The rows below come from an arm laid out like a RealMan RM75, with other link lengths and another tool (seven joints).
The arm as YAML. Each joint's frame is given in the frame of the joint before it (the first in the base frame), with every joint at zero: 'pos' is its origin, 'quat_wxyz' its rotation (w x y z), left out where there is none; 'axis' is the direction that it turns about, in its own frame. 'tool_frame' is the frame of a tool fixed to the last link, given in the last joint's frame.
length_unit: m
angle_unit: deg
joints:
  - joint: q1
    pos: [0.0, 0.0, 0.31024]
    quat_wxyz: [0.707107, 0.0, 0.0, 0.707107]
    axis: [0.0, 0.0, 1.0]
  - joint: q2
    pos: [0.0, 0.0, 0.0]
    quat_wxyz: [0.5, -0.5, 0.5, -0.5]
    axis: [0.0, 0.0, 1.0]
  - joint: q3
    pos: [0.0, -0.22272, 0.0]
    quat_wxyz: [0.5, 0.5, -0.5, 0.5]
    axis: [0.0, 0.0, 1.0]
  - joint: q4
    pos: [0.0, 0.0, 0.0]
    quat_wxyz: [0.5, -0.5, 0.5, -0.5]
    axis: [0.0, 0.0, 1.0]
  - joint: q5
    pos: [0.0, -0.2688, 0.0]
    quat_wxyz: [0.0, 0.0, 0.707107, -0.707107]
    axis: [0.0, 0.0, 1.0]
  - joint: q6
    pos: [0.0, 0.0, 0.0]
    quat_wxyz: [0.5, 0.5, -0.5, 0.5]
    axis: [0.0, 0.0, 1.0]
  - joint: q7
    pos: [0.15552, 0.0, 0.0]
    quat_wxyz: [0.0, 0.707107, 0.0, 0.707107]
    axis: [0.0, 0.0, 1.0]
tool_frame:
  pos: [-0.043, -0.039, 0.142]
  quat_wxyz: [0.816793, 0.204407, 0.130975, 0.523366]
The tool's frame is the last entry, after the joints.
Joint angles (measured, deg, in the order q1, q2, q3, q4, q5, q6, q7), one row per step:
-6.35 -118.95 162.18 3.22 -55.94 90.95 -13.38
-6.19 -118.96 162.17 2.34 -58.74 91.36 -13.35
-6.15 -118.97 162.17 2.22 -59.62 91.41 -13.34
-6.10 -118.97 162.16 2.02 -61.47 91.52 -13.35
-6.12 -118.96 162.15 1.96 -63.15 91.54 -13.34
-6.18 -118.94 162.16 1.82 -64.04 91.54 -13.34
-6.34 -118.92 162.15 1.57 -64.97 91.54 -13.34
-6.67 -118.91 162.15 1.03 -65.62 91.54 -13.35
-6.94 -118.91 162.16 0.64 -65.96 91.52 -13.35
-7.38 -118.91 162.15 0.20 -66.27 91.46 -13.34
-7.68 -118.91 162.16 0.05 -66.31 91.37 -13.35
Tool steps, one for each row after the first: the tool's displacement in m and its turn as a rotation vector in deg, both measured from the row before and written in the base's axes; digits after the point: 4 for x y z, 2 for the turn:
-0.0101 0.0000 0.0156 2.54 0.44 1.52
-0.0028 0.0001 0.0043 0.77 0.01 0.48
-0.0055 0.0003 0.0092 1.62 -0.04 0.97
-0.0046 0.0006 0.0079 1.45 -0.10 0.84
-0.0026 0.0004 0.0045 0.75 0.06 0.43
-0.0025 0.0009 0.0050 0.80 0.16 0.38
-0.0015 0.0017 0.0045 0.54 0.45 0.14
-0.0006 0.0014 0.0025 0.26 0.34 0.02
0.0002 0.0025 0.0025 0.24 0.41 -0.11
0.0009 0.0019 0.0003 -0.02 0.15 -0.17

